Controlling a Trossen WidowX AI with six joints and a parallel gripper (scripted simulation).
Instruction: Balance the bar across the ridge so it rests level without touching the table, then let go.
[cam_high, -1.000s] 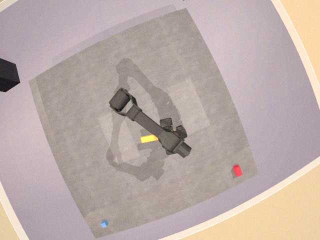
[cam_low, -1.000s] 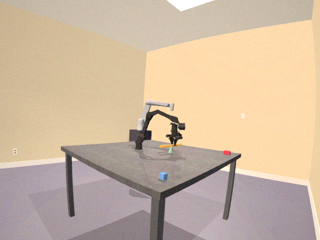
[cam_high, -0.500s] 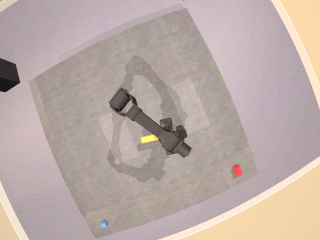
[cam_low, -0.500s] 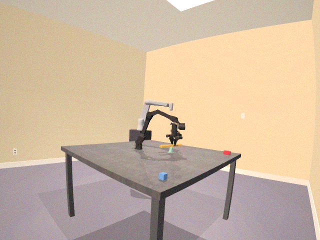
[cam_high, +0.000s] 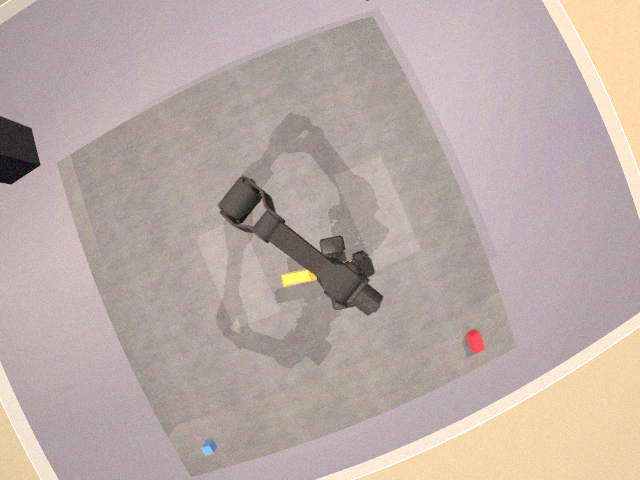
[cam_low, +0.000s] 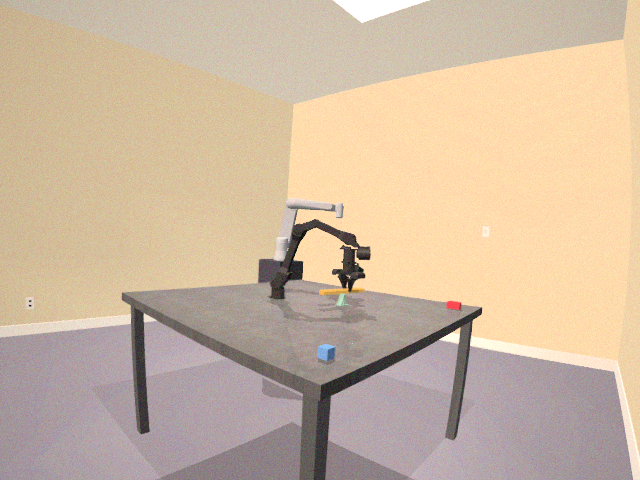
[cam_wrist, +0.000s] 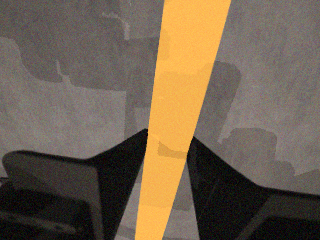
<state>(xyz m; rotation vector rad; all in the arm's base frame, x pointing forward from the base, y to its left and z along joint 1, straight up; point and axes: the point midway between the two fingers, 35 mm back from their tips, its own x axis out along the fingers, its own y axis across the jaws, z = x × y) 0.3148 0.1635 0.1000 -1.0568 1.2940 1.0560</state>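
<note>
The orange bar is 3 cm to the right of my gripper tip and 1 cm behind it. From my gripper tip the other things lie so: small blue cube 66 cm to the right, 42 cm ahead, 5 cm below; then red block 42 cm ahead, 34 cm to the left, 5 cm below.
</note>
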